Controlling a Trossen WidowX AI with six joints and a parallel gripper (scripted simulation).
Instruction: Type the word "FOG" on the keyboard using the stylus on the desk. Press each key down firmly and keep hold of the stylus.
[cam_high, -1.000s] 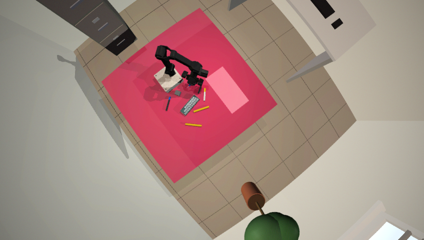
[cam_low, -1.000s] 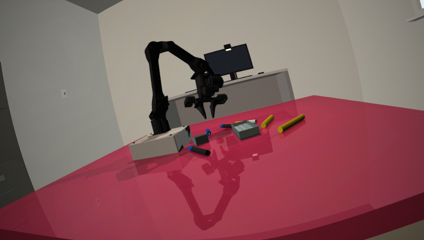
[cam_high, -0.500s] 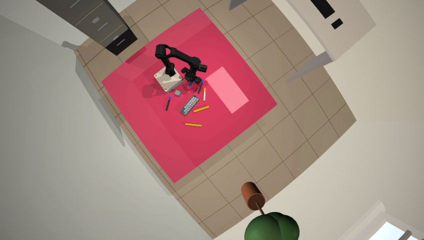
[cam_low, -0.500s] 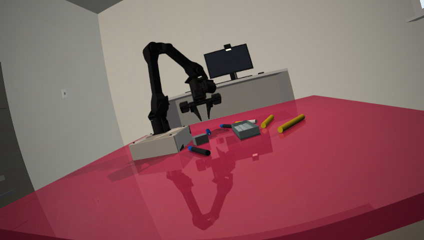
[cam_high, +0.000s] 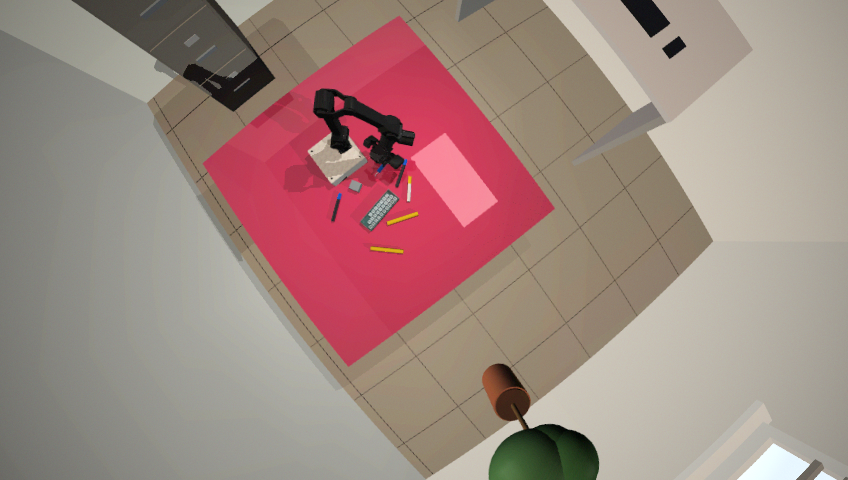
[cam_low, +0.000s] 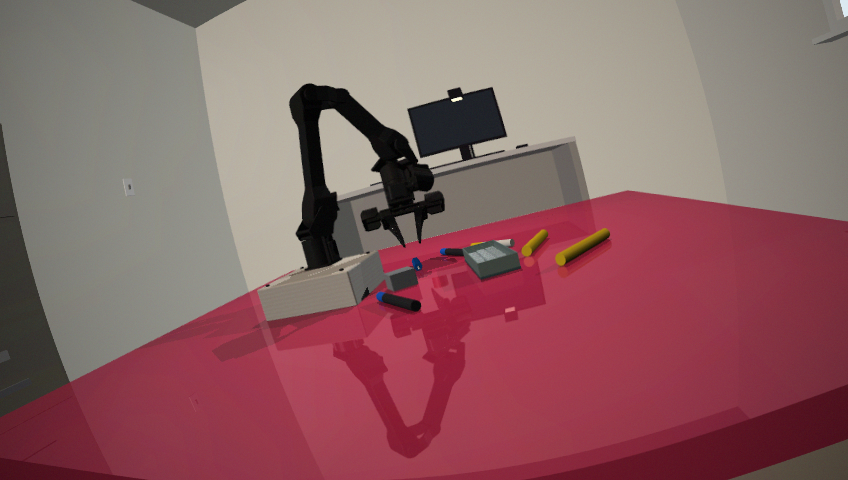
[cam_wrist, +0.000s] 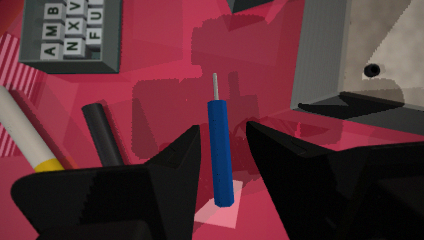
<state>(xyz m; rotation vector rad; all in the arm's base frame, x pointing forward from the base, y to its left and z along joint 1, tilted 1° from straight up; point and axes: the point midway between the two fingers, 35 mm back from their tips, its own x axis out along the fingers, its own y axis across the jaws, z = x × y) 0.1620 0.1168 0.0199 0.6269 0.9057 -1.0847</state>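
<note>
Now: gripper tip 5 cm above the stylus and 1 cm to the left of it. Also, from my gripper tip: grey block (15 cm to the right, 4 cm below, 1 cm ahead).
</note>
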